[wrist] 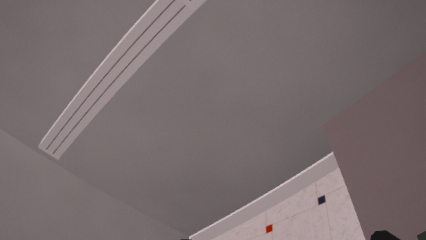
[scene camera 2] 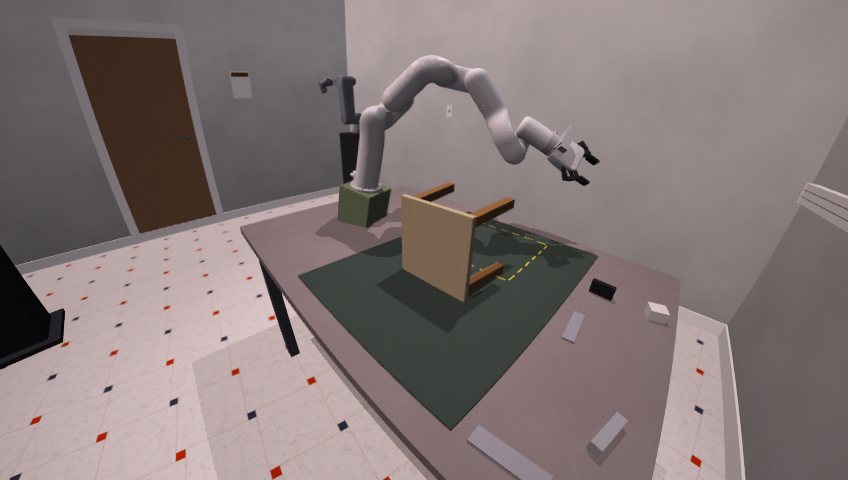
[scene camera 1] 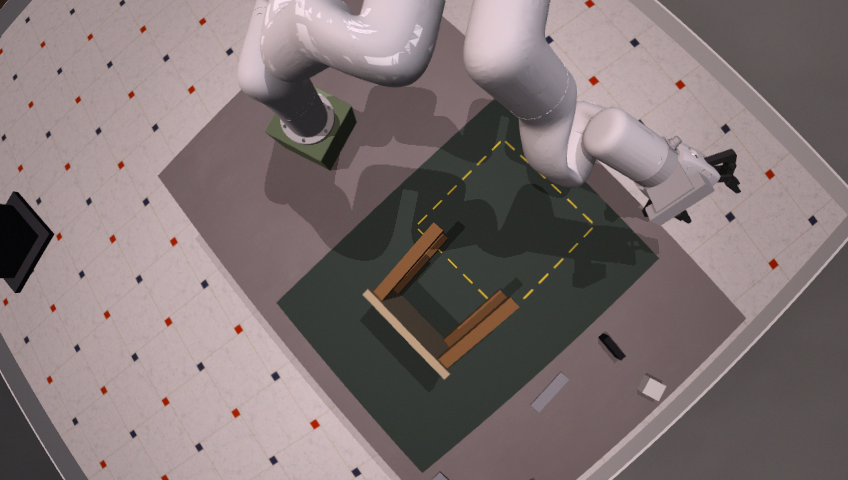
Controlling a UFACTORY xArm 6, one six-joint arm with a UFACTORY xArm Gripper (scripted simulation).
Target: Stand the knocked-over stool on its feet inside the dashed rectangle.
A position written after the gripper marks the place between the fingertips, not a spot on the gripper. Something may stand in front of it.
Note:
In view: the gripper (scene camera 1: 710, 202) and a dark green mat (scene camera 1: 507, 227).
The gripper is seen too in scene camera 2 (scene camera 2: 592, 173). The dark green mat is seen too in scene camera 2 (scene camera 2: 448, 354).

